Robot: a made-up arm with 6 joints.
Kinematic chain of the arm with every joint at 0, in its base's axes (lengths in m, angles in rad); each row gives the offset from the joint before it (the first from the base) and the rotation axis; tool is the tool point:
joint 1: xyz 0 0 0.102 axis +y
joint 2: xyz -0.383 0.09 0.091 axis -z
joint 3: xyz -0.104 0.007 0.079 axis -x
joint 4: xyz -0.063 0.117 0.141 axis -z
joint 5: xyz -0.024 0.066 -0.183 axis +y
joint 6: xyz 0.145 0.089 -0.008 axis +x
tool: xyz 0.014 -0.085 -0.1
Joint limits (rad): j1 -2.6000..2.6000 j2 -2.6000..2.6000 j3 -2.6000..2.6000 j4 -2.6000..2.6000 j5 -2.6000..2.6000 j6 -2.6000..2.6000
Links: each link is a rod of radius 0.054 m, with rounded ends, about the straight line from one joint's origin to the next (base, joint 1, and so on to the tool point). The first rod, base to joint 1, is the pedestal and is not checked.
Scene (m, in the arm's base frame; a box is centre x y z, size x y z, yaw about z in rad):
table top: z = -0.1
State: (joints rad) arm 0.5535 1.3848 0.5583 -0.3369 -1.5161 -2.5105
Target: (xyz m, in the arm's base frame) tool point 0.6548 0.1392 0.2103
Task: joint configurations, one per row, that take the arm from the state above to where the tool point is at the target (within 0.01 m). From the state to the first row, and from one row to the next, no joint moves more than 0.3 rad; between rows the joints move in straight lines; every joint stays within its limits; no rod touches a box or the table.
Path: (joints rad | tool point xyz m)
1: 0.8214 1.2883 0.2771 -0.2030 -1.3938 -2.5254 | 0.0386 0.4736 0.3992
2: 1.0894 1.1917 -0.0041 -0.0691 -1.2716 -2.5403 | 0.1797 0.4488 0.4431
3: 1.3573 1.0952 -0.2853 0.0647 -1.1493 -2.5552 | 0.3328 0.4029 0.4504
4: 1.6253 0.9986 -0.5665 0.1986 -1.0271 -2.5702 | 0.4786 0.3329 0.4116
5: 1.8932 0.9021 -0.8477 0.3325 -0.9048 -2.5851 | 0.5932 0.2416 0.3272
6: 2.1612 0.8056 -1.1289 0.4664 -0.7826 -2.6000 | 0.6548 0.1392 0.2103

